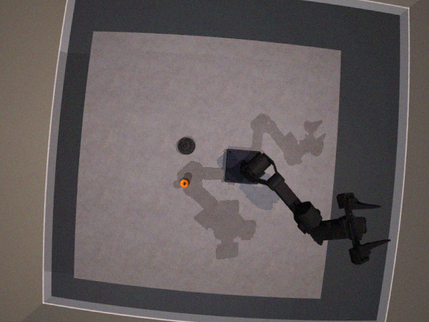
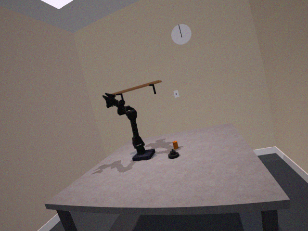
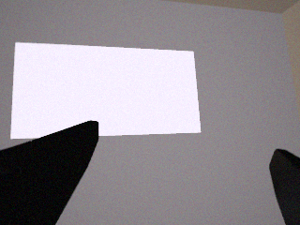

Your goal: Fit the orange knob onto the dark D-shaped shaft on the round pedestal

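The orange knob lies 570 mm ahead of my gripper tip, 50 mm to the left of it and 600 mm below it. Also, from my gripper tip: round dark pedestal: 590 mm ahead, 120 mm to the right, 600 mm below.
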